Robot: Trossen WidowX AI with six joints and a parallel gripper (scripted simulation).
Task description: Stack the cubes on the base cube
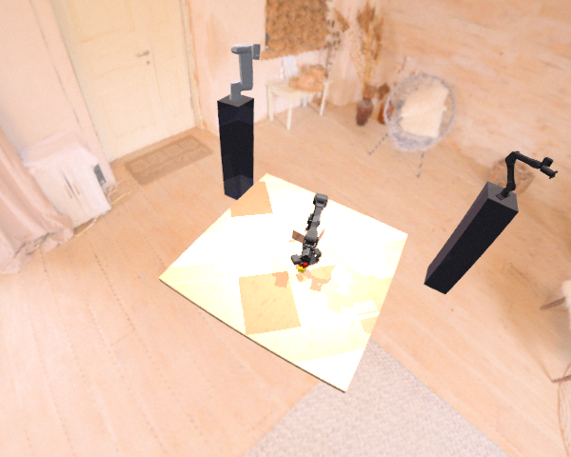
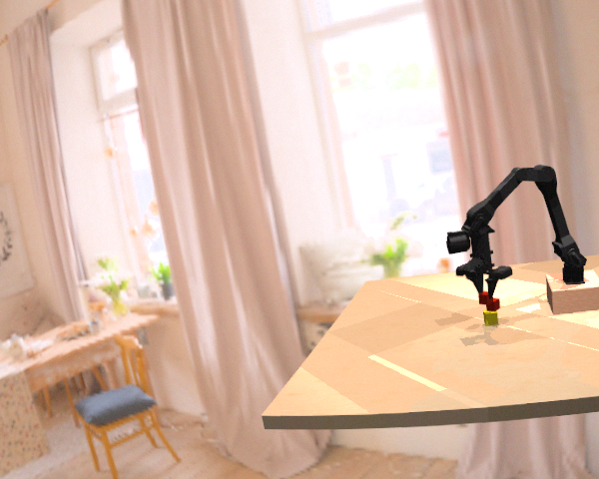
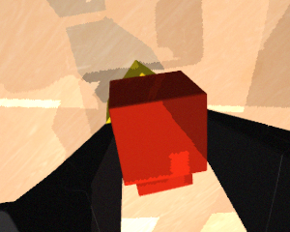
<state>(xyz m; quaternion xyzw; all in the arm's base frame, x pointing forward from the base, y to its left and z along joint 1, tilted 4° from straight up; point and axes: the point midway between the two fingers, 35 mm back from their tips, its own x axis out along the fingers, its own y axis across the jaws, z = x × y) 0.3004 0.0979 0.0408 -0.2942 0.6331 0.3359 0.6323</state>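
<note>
Now: the yellow cube 10 mm behind my gripper tip, 20 mm to the right of it and 70 mm below it.
</note>
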